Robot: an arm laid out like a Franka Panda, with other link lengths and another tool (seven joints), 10 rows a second.
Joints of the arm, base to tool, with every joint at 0 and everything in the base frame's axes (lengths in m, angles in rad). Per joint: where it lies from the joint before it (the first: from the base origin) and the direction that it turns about. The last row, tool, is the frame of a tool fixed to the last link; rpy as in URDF.
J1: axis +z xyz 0 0 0.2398
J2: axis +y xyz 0 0 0
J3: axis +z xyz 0 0 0.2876
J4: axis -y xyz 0.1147 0 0
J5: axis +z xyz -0.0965 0 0.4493
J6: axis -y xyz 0 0 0
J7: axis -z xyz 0.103 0 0
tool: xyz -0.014 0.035 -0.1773 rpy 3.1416 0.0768 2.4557
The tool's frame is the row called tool.
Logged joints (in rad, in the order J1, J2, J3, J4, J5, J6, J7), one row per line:
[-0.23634 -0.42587 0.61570 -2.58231 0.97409 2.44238 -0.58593]
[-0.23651 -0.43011 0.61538 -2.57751 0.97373 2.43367 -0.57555]
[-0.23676 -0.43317 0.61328 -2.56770 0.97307 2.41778 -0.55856]
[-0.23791 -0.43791 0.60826 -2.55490 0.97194 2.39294 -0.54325]
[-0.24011 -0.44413 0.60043 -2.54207 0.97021 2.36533 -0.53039]
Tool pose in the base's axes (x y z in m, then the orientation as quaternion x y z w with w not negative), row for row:
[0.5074 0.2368 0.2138 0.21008 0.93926 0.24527 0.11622]
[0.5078 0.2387 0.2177 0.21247 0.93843 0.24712 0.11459]
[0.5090 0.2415 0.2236 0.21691 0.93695 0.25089 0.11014]
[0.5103 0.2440 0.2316 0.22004 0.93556 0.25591 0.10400]
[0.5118 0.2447 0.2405 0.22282 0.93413 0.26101 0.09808]
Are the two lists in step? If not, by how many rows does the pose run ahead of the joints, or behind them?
They are in step.
